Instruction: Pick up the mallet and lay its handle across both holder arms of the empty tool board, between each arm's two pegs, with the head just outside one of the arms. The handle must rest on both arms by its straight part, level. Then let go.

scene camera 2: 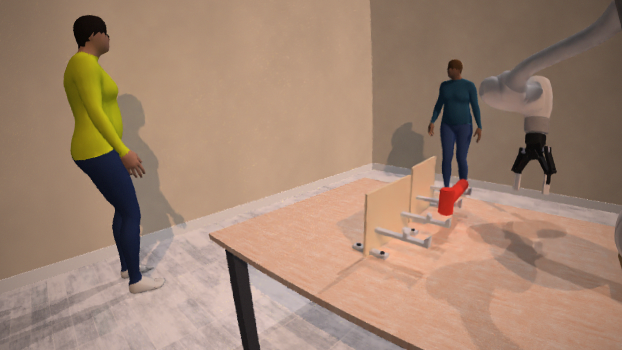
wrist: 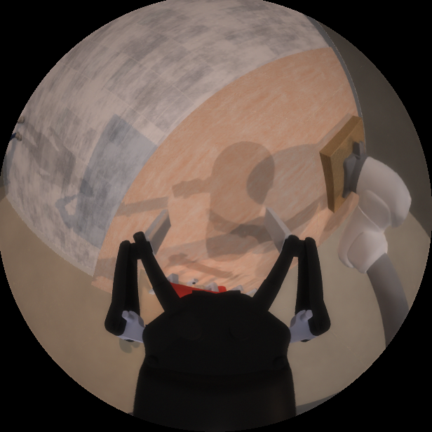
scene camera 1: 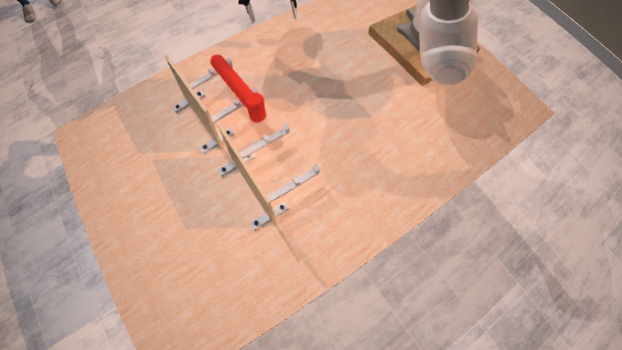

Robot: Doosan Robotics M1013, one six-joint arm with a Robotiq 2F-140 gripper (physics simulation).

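Places are measured from the arm's base along level axes (x left, y back, z up), in centimetres.
Where they show: gripper, fingertip midpoint: (scene camera 2: 529,192) (scene camera 1: 274,19).
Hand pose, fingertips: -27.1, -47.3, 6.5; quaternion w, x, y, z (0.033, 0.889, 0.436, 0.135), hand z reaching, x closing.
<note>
After its pixels a point has its place, as x, y, z.
The red mallet (scene camera 1: 235,82) {-6.8, -70.1, 8.7} (scene camera 2: 446,202) {5.0, -67.6, 7.1} (wrist: 192,290) lies across the arms of the farther tool board (scene camera 1: 192,98) {-5.9, -82.9, 11.2} (scene camera 2: 424,180) {-8.5, -82.4, 8.5}, its head (scene camera 1: 257,109) {5.1, -68.9, 9.1} outside the arm nearer the empty board. In the wrist view it is partly hidden by the gripper body. The empty tool board (scene camera 1: 256,191) {25.4, -79.5, 7.6} (scene camera 2: 387,207) {21.3, -78.9, 7.5} stands upright, with two grey holder arms, one (scene camera 1: 255,147) {11.9, -73.7, 3.1} (scene camera 2: 417,218) {12.6, -73.4, 2.8} nearer the mallet and one (scene camera 1: 286,189) {26.8, -72.3, 3.1} (scene camera 2: 400,237) {27.2, -70.4, 2.9} farther from it. My gripper (scene camera 1: 273,18) {-27.1, -47.3, 6.5} (scene camera 2: 531,191) {-27.1, -47.3, 6.5} (wrist: 216,216) is open and empty, pointing down, above and to the side of the mallet, well apart from it.
Both boards stand on grey feet on the wooden table (scene camera 1: 175,280) {31.9, -108.6, -4.1} (scene camera 2: 300,225) {29.6, -108.0, -4.1}. The arm's base sits on a wooden block (scene camera 1: 387,36) {-7.1, -14.0, 0.1} (wrist: 340,160). A person in yellow (scene camera 2: 92,110) and a person in teal (scene camera 2: 457,102) stand beyond the table's edges.
</note>
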